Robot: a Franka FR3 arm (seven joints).
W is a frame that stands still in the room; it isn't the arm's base.
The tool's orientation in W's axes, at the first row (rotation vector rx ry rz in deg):
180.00 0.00 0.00
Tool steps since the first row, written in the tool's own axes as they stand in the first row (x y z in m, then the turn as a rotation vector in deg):
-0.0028 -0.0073 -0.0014 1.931 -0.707 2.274
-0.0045 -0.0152 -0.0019 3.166 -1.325 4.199
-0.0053 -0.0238 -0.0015 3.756 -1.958 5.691
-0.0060 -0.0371 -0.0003 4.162 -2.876 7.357
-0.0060 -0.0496 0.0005 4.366 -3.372 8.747
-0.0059 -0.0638 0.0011 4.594 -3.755 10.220
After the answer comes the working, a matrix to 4 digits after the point.
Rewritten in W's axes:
-0.0028 0.0073 0.0014 1.931 0.707 -2.274
-0.0045 0.0152 0.0019 3.166 1.325 -4.199
-0.0053 0.0238 0.0015 3.756 1.958 -5.691
-0.0060 0.0371 0.0003 4.162 2.876 -7.357
-0.0060 0.0496 -0.0005 4.366 3.372 -8.747
-0.0059 0.0638 -0.0011 4.594 3.755 -10.220

The tool's axes in the first row as the columns of a matrix, in W's axes (rounded; the answer above uses it unrounded):
1.0000 0.0000 0.0000
0.0000 -1.0000 0.0000
0.0000 0.0000 -1.0000

